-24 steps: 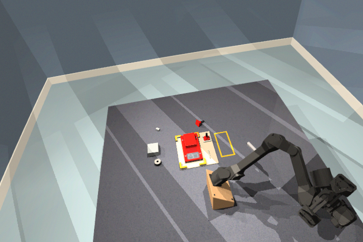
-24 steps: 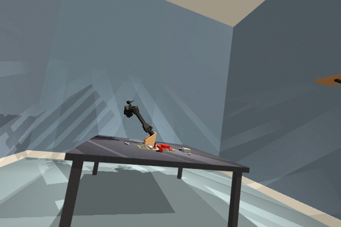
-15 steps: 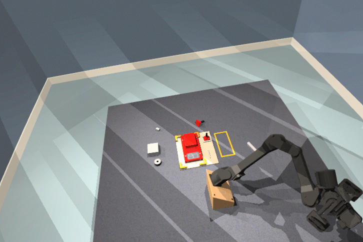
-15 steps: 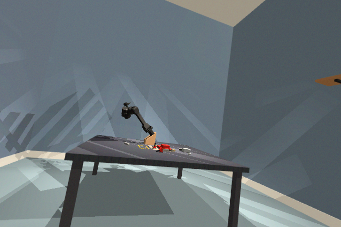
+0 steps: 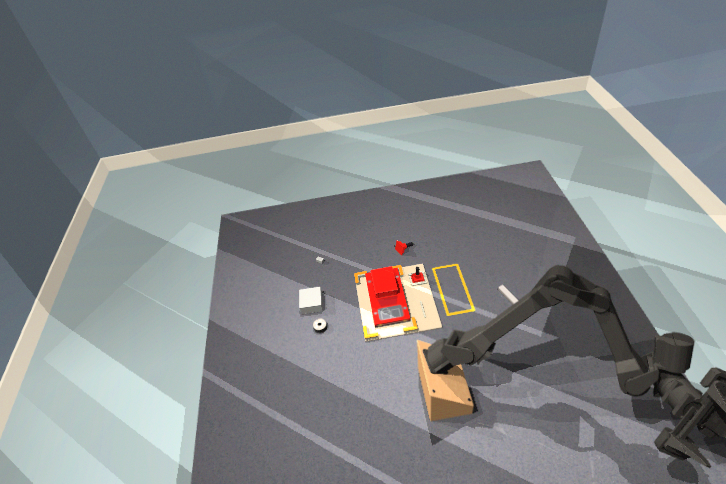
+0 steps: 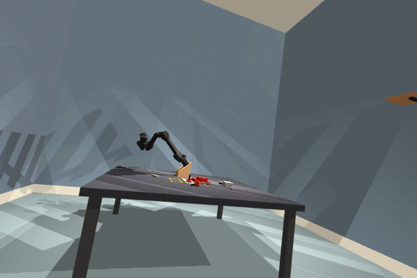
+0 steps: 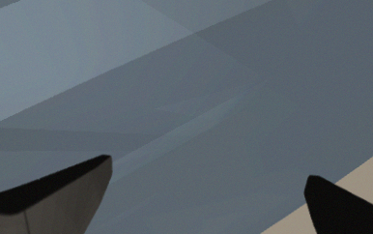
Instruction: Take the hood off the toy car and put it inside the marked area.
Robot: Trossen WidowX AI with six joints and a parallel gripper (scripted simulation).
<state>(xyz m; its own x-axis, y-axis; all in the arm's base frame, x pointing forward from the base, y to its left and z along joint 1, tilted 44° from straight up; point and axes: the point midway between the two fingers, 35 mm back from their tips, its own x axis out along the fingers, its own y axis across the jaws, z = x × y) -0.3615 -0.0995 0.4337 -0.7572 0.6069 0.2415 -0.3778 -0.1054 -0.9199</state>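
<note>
Now: gripper tip 770 mm short of the hood, 400 mm to the right of it and 300 mm above it. Round my gripper tip: white block: 790 mm ahead, 630 mm to the left, 330 mm below; then white bar: 600 mm ahead, 40 mm to the left, 340 mm below.
</note>
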